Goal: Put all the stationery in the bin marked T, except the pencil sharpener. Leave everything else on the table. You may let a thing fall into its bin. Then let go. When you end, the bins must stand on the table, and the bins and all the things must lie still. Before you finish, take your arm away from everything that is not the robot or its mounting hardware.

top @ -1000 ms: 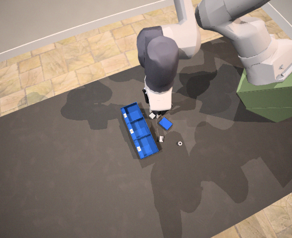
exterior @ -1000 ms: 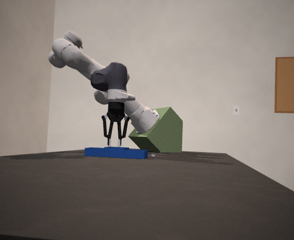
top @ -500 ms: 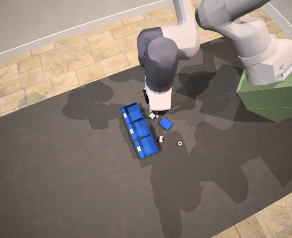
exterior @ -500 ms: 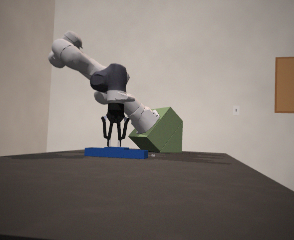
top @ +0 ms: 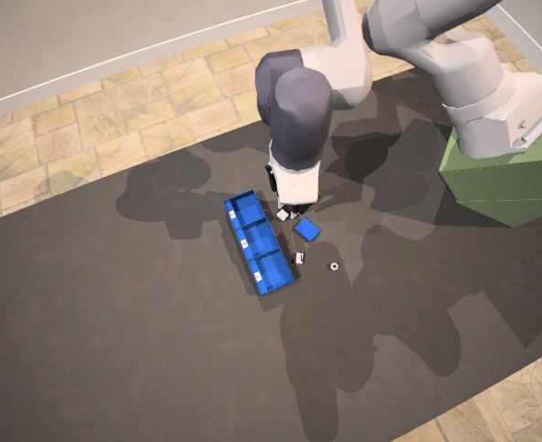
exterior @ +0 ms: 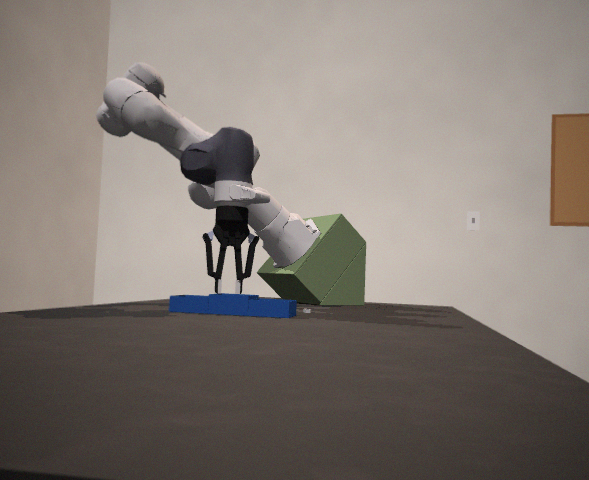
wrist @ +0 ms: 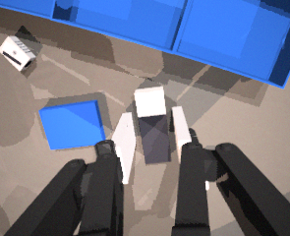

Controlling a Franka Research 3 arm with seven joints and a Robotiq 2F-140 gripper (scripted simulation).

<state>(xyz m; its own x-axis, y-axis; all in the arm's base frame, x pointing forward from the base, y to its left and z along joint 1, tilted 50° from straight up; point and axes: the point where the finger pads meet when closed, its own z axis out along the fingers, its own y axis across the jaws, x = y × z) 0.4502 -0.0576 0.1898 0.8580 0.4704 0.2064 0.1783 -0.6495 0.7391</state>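
Now: hand 5 cm to the left of the white bolt, 4 cm past it and 3 cm above it. The rest, counted from my hand: black-and-white block: 3 cm below, 1 cm ahead; blue bin: 11 cm ahead, 2 cm to the left, 2 cm below; flat blue block: 7 cm to the left, 3 cm below, 1 cm behind.
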